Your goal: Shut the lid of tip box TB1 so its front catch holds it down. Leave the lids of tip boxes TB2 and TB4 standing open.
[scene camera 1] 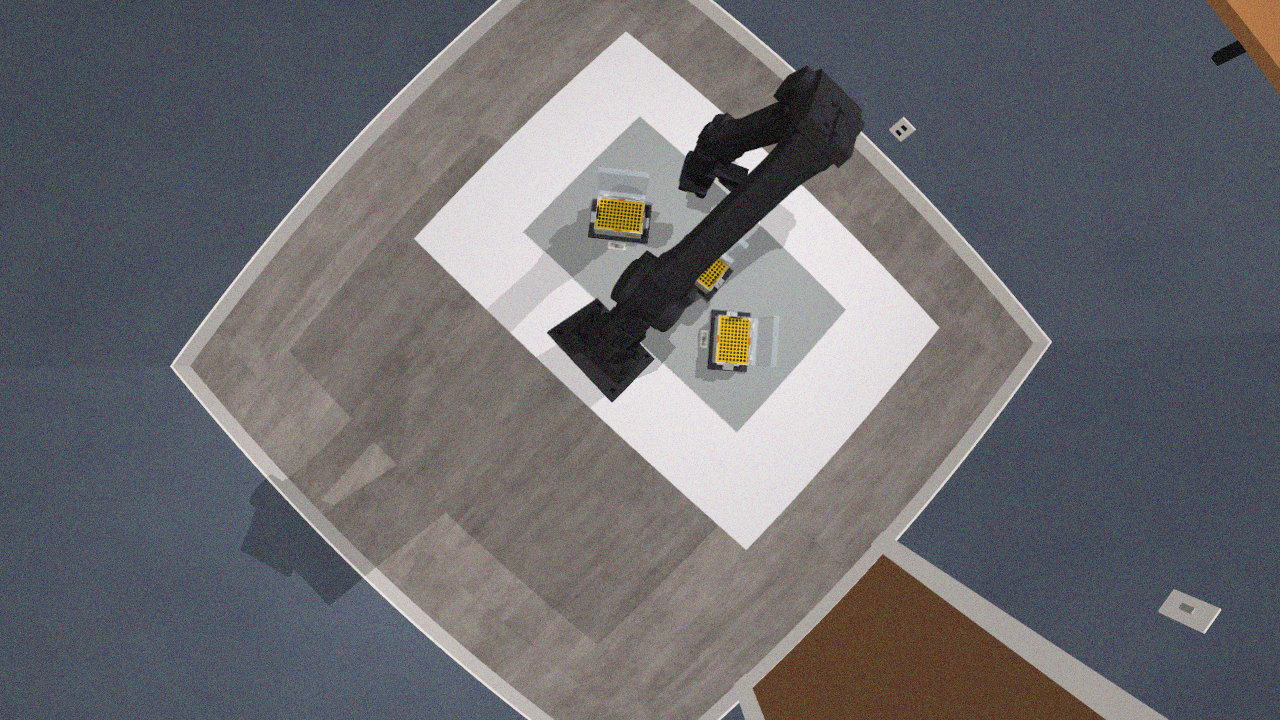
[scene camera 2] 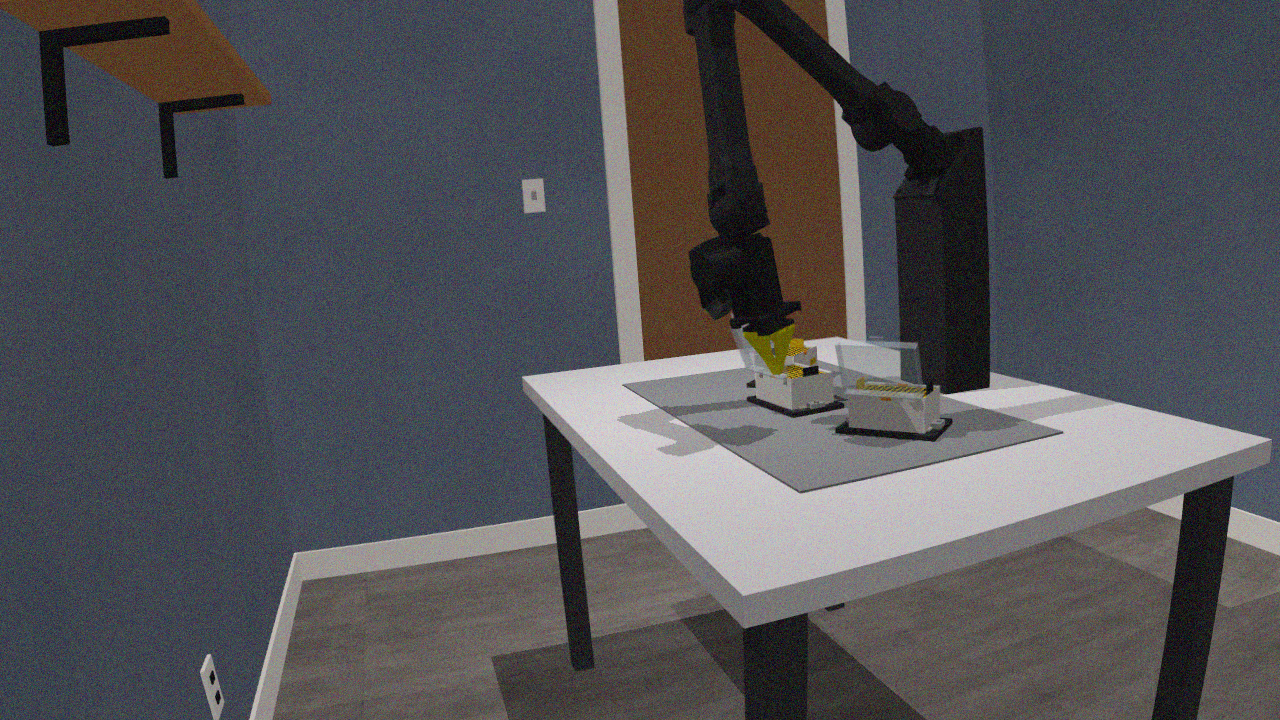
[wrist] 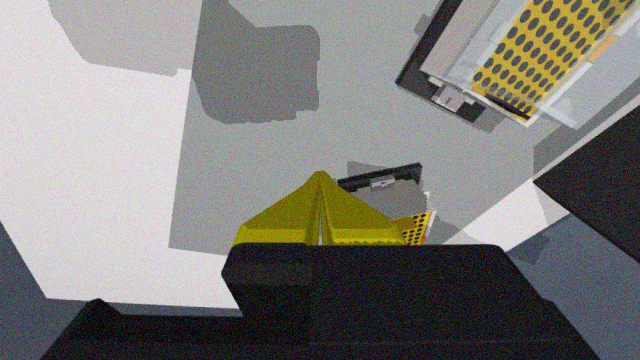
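Pixels of known places: gripper, fingertip midpoint: [scene camera 1: 687, 191] [scene camera 2: 777, 374] [wrist: 320, 179]; arm's base, link origin: [scene camera 1: 603, 348] [scene camera 2: 936, 159].
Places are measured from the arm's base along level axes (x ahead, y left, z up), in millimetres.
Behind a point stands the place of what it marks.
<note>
My gripper [scene camera 2: 776, 370] {x 434, y 92, z -327 mm} [wrist: 320, 179] {x 434, y 92, z -327 mm} is shut and empty, tips pointing down. Its tips are hidden in scene camera 1. No box labels are readable, so I cannot tell which is TB1. The left box [scene camera 1: 620, 217] [scene camera 2: 888, 413] {x 322, y 218, z -384 mm} [wrist: 400, 196] {x 305, y 133, z -387 mm} has its clear lid [scene camera 1: 622, 183] {x 347, y 230, z -322 mm} [scene camera 2: 877, 361] {x 356, y 235, z -300 mm} standing open. The middle box [scene camera 1: 713, 274] [scene camera 2: 791, 392] {x 360, y 13, z -380 mm} [wrist: 560, 55] {x 404, y -1, z -284 mm} is partly under the arm in scene camera 1; its lid is raised, angle unclear. The tips overlap this box in scene camera 2, contact unclear. The third box [scene camera 1: 733, 340] {x 212, y -228, z -361 mm} has its lid [scene camera 1: 767, 341] {x 255, y -289, z -313 mm} open.
The boxes stand on a grey mat [scene camera 1: 805, 308] {x 414, y -341, z -418 mm} [scene camera 2: 805, 465] {x 497, y 255, z -418 mm} [wrist: 250, 160] {x 477, y 153, z -418 mm} on the white table [scene camera 1: 859, 358] {x 405, y -550, z -421 mm} [scene camera 2: 716, 528] {x 696, y 375, z -421 mm}. The arm's forearm and upper links pass above the middle box. The black arm base [scene camera 1: 601, 351] {x -6, y -3, z 49 mm} [scene camera 2: 944, 268] {x 62, y 72, z -195 mm} stands at the table edge.
</note>
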